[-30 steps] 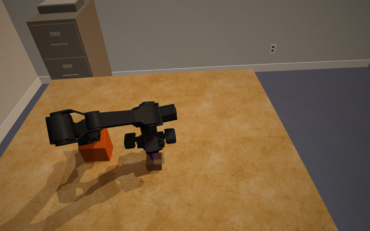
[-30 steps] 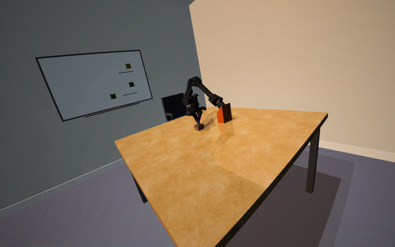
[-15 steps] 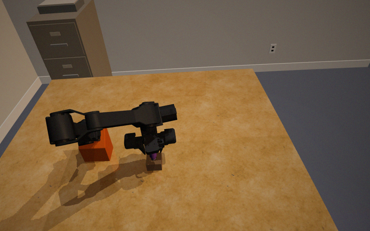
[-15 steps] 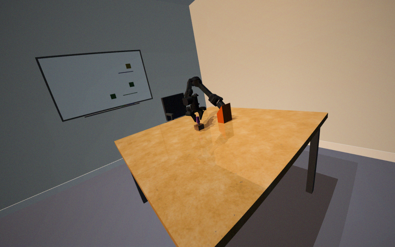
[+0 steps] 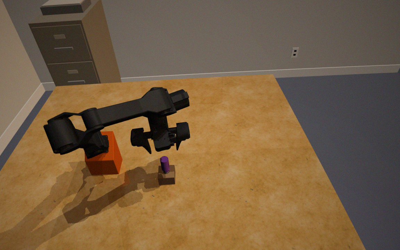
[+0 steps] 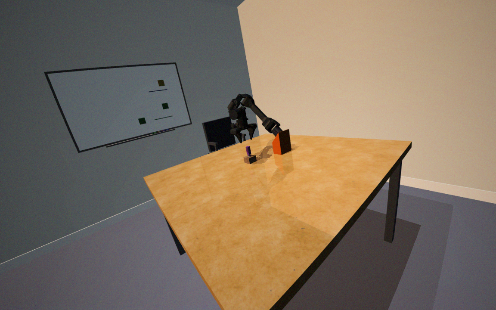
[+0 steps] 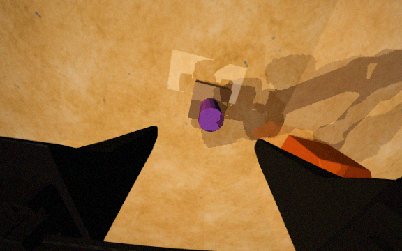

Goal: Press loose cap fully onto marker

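My gripper tip is now 60 mm above the purple cap. From my gripper tip the other things lie so: holder block: 130 mm below.
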